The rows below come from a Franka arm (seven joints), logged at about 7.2 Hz.
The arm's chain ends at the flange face. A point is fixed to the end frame.
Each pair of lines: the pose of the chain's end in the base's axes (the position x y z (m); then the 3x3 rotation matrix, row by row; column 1 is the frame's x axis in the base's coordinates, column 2 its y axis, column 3 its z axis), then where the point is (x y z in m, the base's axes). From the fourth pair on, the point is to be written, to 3 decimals.
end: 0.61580, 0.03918, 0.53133; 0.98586, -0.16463, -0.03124; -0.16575, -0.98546, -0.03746; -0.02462, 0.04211, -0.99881
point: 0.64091 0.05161 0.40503
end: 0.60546, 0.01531, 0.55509; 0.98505, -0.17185, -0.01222; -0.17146, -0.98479, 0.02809; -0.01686, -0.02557, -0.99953
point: 0.63308 0.03576 0.43037
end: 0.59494, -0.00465, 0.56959; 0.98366, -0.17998, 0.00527; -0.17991, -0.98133, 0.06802; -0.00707, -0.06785, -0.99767
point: 0.62488 0.02050 0.44627
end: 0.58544, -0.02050, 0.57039; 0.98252, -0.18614, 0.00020; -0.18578, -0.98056, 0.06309; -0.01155, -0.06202, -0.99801
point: 0.615 0.004 0.447
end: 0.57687, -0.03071, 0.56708; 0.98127, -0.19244, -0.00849; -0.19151, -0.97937, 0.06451; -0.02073, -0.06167, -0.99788
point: 0.605 -0.006 0.443
